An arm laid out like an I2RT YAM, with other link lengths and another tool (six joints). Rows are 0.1 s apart.
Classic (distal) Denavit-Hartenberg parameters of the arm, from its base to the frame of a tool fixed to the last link. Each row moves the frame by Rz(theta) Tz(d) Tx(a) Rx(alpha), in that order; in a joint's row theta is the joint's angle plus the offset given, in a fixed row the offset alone. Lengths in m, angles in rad.
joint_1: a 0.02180; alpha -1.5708; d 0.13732; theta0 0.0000
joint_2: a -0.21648; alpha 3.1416; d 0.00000; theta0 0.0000
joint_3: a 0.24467; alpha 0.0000; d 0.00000; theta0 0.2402
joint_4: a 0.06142; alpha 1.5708; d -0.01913; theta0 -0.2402
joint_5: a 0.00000; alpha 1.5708; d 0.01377; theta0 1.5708
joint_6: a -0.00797; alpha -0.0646; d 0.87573; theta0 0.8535
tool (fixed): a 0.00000; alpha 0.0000; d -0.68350; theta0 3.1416
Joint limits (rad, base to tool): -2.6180..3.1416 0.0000..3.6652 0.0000..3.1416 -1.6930..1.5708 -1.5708..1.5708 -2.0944..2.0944
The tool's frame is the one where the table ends.
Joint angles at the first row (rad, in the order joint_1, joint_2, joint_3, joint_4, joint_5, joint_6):
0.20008 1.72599 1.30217 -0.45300 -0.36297 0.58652
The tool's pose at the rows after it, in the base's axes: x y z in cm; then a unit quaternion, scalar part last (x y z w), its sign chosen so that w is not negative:
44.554 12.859 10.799 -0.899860 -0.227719 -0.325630 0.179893
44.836 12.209 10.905 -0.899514 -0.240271 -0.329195 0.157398
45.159 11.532 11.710 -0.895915 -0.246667 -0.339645 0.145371
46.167 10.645 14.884 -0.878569 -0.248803 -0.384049 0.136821
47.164 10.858 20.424 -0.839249 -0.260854 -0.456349 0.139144
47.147 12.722 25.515 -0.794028 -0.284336 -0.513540 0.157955
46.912 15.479 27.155 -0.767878 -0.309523 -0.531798 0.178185
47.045 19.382 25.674 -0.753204 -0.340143 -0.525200 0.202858
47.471 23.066 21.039 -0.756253 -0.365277 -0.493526 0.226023
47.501 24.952 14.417 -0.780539 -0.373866 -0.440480 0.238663
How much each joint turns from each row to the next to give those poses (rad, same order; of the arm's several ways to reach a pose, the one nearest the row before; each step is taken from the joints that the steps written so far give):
0.00039 0.00073 -0.00002 0.00037 0.05608 -0.02785
-0.00230 -0.00072 0.00003 -0.00076 0.03279 -0.04082
-0.01258 -0.01603 -0.00002 0.00116 0.00955 -0.02823
-0.02709 -0.05416 0.00040 0.03661 -0.00954 -0.02022
-0.01602 -0.08015 0.00685 0.07361 -0.04082 -0.01182
0.01412 -0.06024 0.01719 0.06372 -0.05951 0.00191
0.04501 0.00115 0.01219 0.04618 -0.02899 0.00343
0.06905 0.06676 0.00152 0.06752 -0.01678 -0.00076
0.06140 0.12701 0.00074 0.06714 -0.01184 -0.00230
0.03398 0.14153 -0.00035 0.02629 0.00154 0.00192

